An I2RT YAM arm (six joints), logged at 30 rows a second.
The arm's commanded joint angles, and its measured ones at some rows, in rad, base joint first. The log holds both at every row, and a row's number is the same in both.
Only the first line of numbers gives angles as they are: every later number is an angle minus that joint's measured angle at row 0.
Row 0, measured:
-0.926 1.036 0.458 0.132 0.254 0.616
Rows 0 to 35, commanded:
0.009 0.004 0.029 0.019 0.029 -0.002
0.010 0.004 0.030 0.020 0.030 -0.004
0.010 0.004 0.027 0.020 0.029 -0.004
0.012 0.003 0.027 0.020 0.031 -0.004
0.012 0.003 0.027 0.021 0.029 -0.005
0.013 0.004 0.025 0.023 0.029 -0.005
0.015 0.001 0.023 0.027 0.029 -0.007
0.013 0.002 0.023 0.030 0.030 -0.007
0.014 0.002 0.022 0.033 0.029 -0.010
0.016 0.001 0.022 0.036 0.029 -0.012
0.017 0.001 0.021 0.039 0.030 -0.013
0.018 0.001 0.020 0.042 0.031 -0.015
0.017 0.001 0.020 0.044 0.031 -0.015
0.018 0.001 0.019 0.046 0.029 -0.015
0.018 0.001 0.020 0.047 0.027 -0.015
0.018 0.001 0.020 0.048 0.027 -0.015
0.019 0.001 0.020 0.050 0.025 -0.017
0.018 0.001 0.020 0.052 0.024 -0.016
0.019 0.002 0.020 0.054 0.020 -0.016
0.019 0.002 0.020 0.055 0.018 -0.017
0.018 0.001 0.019 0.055 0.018 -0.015
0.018 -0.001 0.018 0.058 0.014 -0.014
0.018 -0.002 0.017 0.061 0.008 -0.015
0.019 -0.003 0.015 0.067 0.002 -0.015
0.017 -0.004 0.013 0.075 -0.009 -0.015
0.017 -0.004 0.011 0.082 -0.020 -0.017
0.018 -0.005 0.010 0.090 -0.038 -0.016
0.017 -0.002 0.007 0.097 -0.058 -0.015
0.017 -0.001 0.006 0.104 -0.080 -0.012
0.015 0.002 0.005 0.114 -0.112 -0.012
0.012 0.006 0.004 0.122 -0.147 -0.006
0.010 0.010 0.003 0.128 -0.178 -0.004
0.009 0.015 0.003 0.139 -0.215 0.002
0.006 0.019 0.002 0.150 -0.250 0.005
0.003 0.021 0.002 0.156 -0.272 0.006
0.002 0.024 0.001 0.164 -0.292 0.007
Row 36, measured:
0.005 0.019 0.000 0.068 -0.172 -0.009
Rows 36 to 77, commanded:
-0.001 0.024 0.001 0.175 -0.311 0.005
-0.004 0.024 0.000 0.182 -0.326 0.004
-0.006 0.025 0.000 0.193 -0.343 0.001
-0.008 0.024 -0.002 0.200 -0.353 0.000
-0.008 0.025 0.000 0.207 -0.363 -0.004
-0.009 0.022 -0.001 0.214 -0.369 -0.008
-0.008 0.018 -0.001 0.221 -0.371 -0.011
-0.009 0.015 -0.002 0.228 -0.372 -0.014
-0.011 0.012 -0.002 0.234 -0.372 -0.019
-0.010 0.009 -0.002 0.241 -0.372 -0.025
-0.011 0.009 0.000 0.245 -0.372 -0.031
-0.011 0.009 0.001 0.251 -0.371 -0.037
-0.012 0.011 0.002 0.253 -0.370 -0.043
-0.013 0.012 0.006 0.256 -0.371 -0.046
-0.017 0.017 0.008 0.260 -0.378 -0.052
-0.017 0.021 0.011 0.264 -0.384 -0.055
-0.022 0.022 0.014 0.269 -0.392 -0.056
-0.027 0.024 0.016 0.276 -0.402 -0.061
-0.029 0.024 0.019 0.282 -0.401 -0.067
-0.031 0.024 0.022 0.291 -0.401 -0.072
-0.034 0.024 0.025 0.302 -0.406 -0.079
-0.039 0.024 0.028 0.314 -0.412 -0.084
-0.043 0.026 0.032 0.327 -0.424 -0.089
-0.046 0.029 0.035 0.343 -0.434 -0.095
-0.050 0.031 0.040 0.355 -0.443 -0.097
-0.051 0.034 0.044 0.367 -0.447 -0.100
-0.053 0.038 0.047 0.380 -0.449 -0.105
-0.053 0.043 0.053 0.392 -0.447 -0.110
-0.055 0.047 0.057 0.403 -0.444 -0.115
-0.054 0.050 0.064 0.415 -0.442 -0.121
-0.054 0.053 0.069 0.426 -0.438 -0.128
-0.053 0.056 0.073 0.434 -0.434 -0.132
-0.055 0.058 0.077 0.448 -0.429 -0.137
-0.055 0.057 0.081 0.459 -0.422 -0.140
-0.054 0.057 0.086 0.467 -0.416 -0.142
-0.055 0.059 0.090 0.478 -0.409 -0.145
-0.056 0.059 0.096 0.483 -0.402 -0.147
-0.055 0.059 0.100 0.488 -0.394 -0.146
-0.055 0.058 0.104 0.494 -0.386 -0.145
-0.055 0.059 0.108 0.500 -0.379 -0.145
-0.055 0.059 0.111 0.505 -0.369 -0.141
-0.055 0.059 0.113 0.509 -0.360 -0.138
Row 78, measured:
-0.047 0.086 -0.011 0.164 -0.427 -0.112
